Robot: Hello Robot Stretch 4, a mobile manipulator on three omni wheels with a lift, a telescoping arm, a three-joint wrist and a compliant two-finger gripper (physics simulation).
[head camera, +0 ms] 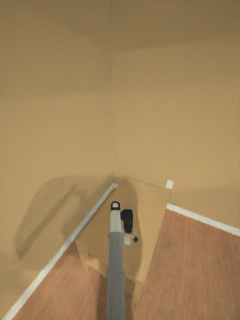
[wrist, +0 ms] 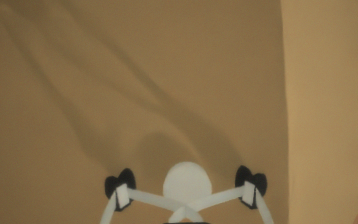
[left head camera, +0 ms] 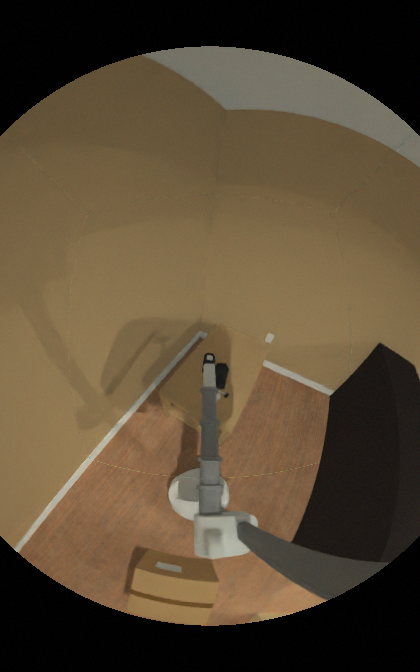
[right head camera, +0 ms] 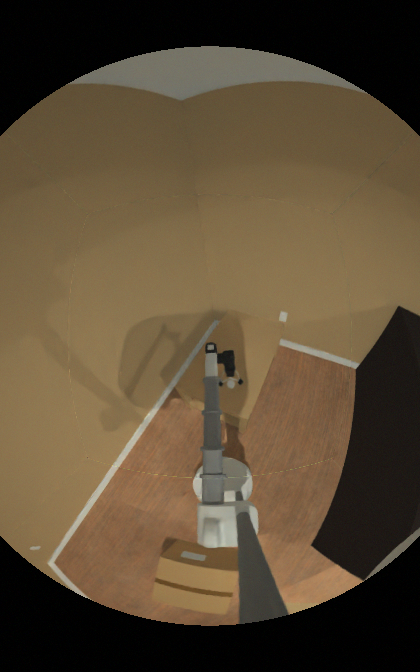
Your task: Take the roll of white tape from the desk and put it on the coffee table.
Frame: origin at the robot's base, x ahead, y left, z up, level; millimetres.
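Seen in the pictures: gripper, fingertip midpoint: (head camera: 126, 241) (wrist: 185, 180).
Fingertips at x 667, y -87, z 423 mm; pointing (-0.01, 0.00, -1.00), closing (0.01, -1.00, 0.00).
A point is followed by its place in that frame.
The roll of white tape (head camera: 127, 241) @(z 446, x 654, y -90 mm) (left head camera: 218, 395) (right head camera: 230, 384) (wrist: 187, 182) @(z 446, x 672, y -89 mm) shows as a pale round thing over the tan table top. In the wrist view its shadow meets its edge, and it looks to rest on the coffee table (head camera: 152, 215) @(z 422, x 890, y -337 mm) (left head camera: 246, 367) (right head camera: 261, 357) (wrist: 320, 100) @(z 422, x 758, y -249 mm). My gripper (right head camera: 230, 382) (wrist: 185, 180) @(z 423, x 668, y -87 mm) is open around the tape, with one dark fingertip on each side and a gap between each and the tape. In the head view the arm partly covers the gripper. The tape's lower part is hidden by the gripper's links in the wrist view. I cannot make out the desk.
Two walls meet behind the table, with white baseboards (head camera: 65, 247) @(z 9, x 833, y 504 mm) (left head camera: 145, 392) (right head camera: 150, 415) beside it. A large black piece of furniture (left head camera: 365, 465) (right head camera: 385, 450) stands at the right. A tan box (left head camera: 172, 590) (right head camera: 195, 582) stands on the wooden floor near my base.
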